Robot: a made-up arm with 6 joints.
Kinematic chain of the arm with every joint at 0, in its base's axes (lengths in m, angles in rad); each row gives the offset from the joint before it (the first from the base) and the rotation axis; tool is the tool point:
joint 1: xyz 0 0 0.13 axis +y
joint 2: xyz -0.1 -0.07 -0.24 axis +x
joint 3: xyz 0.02 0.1 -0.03 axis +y
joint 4: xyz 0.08 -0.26 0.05 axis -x
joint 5: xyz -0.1 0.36 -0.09 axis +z
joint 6: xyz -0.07 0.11 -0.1 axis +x
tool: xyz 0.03 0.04 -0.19
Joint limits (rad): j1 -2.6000..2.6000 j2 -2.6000..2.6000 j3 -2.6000..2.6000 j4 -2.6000..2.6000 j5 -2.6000..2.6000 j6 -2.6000..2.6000
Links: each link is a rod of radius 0.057 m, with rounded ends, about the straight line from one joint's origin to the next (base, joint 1, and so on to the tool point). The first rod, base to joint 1, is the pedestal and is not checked.
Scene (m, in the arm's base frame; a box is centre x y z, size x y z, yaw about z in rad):
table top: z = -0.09
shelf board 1: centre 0.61 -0.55 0 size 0.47 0.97 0.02 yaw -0.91
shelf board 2: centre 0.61 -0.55 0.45 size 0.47 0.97 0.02 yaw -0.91
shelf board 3: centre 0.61 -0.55 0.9 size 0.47 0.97 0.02 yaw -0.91
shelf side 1: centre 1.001 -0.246 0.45 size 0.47 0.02 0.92 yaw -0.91
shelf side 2: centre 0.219 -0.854 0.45 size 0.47 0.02 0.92 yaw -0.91
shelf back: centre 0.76 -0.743 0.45 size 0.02 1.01 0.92 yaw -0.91
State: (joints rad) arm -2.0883 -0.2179 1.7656 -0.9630 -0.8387 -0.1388
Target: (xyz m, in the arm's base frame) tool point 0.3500 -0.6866 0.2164
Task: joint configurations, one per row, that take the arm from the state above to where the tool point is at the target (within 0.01 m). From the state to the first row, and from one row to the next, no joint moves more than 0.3 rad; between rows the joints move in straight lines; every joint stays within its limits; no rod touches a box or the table.
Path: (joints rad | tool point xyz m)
1: -2.0580 -0.4503 1.9742 -0.9409 -1.1357 -0.0730 | 0.4900 0.2244 0.4598
2: -2.0276 -0.6828 2.1828 -0.9188 -1.4327 -0.0072 | 0.6026 0.1008 0.3988
3: -1.9973 -0.9152 2.3914 -0.8966 -1.7297 0.0586 | 0.6462 -0.0097 0.2988
4: -1.9670 -1.1476 2.6000 -0.8745 -2.0267 0.1243 | 0.6301 -0.0766 0.1957
5: -1.8609 -1.2407 2.6000 -1.1086 -1.8141 0.1691 | 0.6525 -0.2365 0.2021
6: -1.7549 -1.3339 2.6000 -1.3426 -1.6015 0.2140 | 0.6149 -0.4096 0.1984
7: -1.6489 -1.4270 2.6000 -1.5766 -1.3890 0.2588 | 0.5115 -0.5691 0.1983
8: -1.5429 -1.5201 2.6000 -1.8107 -1.1764 0.3036 | 0.3500 -0.6866 0.2164

